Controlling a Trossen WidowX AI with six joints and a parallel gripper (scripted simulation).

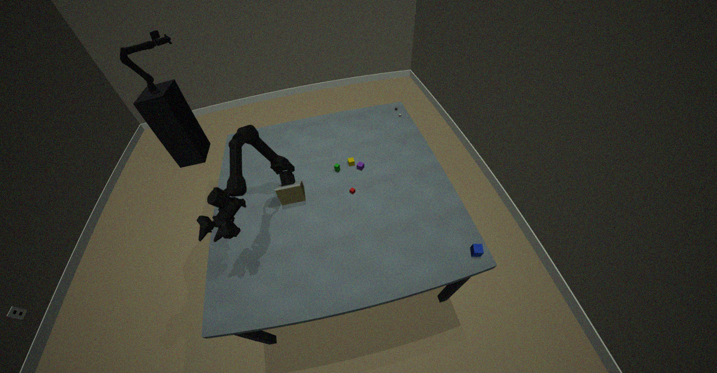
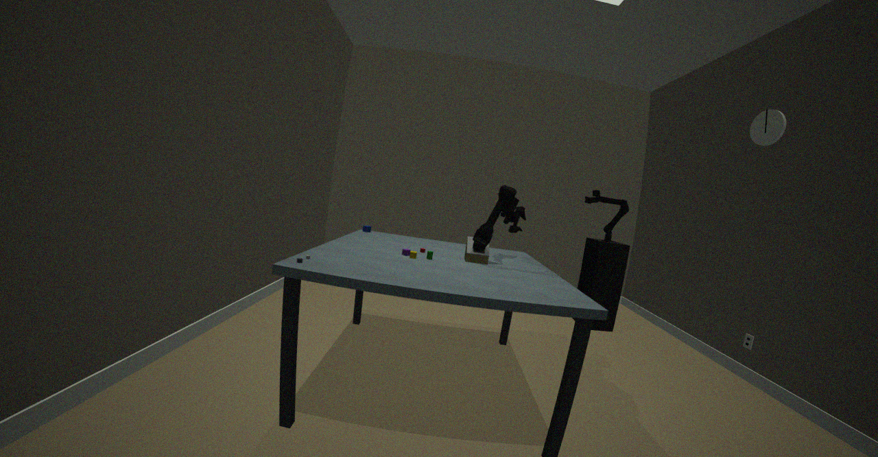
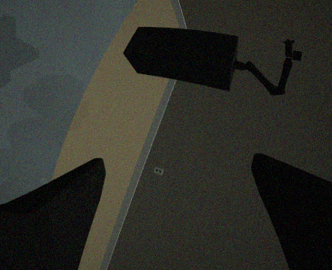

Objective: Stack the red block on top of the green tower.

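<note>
Now: gripper tip 640 mm short of the red block, 270 mm to the right of it and 210 mm above it. From my gripper tip the other things lie so: blue block: 1110 mm ahead, 200 mm to the right, 200 mm below; yellow block: 670 mm ahead, 470 mm to the left, 210 mm below; purple block: 710 mm ahead, 430 mm to the left, 210 mm below.
</note>
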